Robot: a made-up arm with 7 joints.
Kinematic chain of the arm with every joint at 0, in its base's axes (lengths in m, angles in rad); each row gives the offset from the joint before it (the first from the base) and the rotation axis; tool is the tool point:
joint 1: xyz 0 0 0.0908 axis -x
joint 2: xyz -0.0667 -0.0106 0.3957 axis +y
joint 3: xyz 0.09 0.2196 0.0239 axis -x
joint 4: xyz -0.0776 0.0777 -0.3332 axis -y
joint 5: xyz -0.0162 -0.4 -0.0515 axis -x
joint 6: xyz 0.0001 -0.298 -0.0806 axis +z
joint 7: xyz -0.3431 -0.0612 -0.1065 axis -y
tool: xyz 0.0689 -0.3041 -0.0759
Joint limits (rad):
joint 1: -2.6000..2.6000
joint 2: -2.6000..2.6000
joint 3: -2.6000..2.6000
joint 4: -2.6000..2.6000
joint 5: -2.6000..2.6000
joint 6: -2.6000..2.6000
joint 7: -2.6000..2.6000
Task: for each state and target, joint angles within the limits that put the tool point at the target. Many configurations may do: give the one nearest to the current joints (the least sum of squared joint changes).
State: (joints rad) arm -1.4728 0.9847 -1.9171 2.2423 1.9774 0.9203 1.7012
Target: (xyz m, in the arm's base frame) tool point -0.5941 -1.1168 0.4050
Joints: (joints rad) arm -2.0512 1.0190 -1.7426 2.0505 1.7010 0.9736 1.7180
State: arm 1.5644 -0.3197 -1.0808 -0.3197 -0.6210 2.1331 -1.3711
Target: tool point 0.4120 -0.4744 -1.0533
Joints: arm 1.8571 -0.4334 -1.4734 -0.3487 -0.7069 1.8429 -1.4331
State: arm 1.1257 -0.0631 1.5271 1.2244 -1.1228 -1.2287 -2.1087
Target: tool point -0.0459 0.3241 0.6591
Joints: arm 1.4535 -0.0661 1.4283 1.4570 -1.0083 -1.5374 -2.0580
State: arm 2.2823 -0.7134 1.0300 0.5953 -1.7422 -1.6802 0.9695
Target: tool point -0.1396 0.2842 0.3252
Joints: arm 2.2179 -0.7204 0.9761 0.5935 -1.7389 -1.6267 0.9628
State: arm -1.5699 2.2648 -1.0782 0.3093 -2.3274 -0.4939 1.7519
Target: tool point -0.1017 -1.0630 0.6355
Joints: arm -1.8237 2.2015 -0.9389 0.2233 -2.4294 -0.6445 1.7411
